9 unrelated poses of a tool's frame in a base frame.
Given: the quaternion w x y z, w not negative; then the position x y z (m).
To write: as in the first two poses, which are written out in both.
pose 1, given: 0.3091 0.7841 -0.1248 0.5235 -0.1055 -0.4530 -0.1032
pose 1, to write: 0.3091 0.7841 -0.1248 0.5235 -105.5 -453.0 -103.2
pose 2, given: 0.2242 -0.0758 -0.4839 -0.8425 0.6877 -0.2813 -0.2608
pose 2, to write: 0.2242 -0.0758 -0.4839 -0.8425 687.7 -281.3 -260.8
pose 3, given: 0.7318 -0.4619 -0.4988 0.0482 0.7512 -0.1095 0.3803
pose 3, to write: 0.7318 -0.4619 -0.4988 0.0482 751.2 -109.5 380.3
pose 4, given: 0.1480 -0.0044 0.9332 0.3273 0.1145 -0.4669 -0.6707
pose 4, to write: 0.1480 -0.0044 0.9332 0.3273 114.5 -466.9 -670.7
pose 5, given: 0.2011 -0.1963 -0.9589 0.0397 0.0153 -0.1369 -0.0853
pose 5, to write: 0.2011 -0.1963 -0.9589 0.0397 15.3 -136.9 -85.3
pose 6, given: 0.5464 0.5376 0.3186 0.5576 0.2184 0.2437 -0.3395
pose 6, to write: 0.5464 0.5376 0.3186 0.5576 218.4 243.7 -339.5
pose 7, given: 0.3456 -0.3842 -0.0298 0.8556 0.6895 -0.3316 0.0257
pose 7, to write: 0.3456 -0.3842 -0.0298 0.8556 689.5 -331.6 25.7
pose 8, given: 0.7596 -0.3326 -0.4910 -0.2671 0.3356 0.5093 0.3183
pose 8, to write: 0.7596 -0.3326 -0.4910 -0.2671 335.6 509.3 318.3
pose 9, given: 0.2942 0.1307 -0.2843 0.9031 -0.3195 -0.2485 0.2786
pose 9, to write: 0.2942 0.1307 -0.2843 0.9031 -319.5 -248.5 278.6
